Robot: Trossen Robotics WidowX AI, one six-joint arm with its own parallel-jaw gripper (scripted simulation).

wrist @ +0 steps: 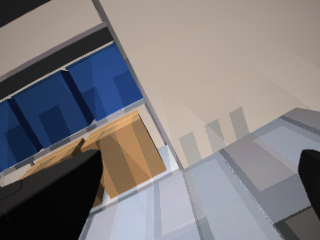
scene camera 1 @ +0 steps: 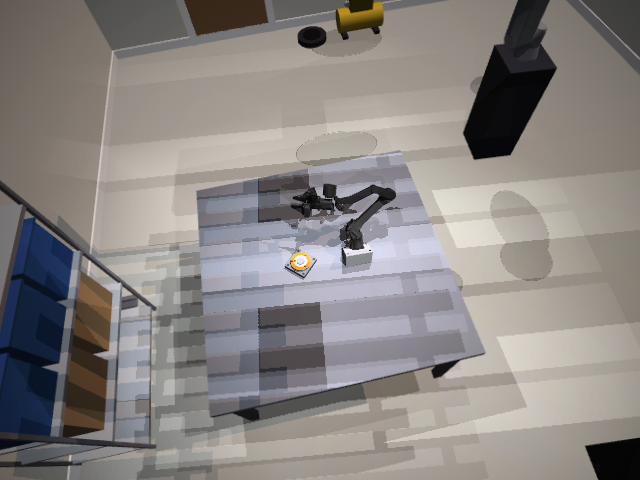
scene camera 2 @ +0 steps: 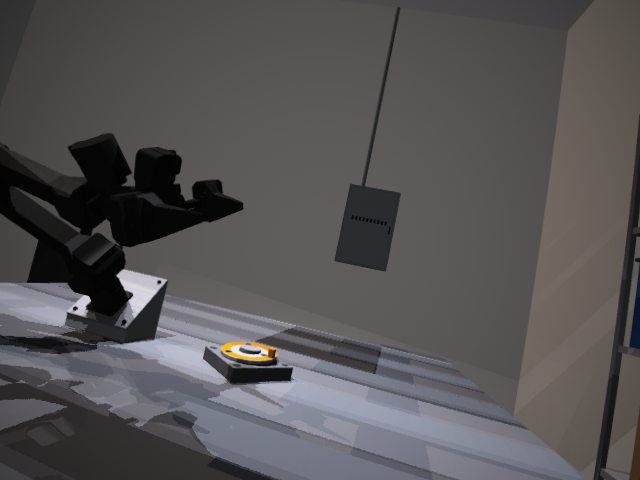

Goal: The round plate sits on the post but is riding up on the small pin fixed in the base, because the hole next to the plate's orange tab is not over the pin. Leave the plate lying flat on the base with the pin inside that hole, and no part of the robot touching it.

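Square base here. My gripper open, holding nothing, visible in the wrist view too.
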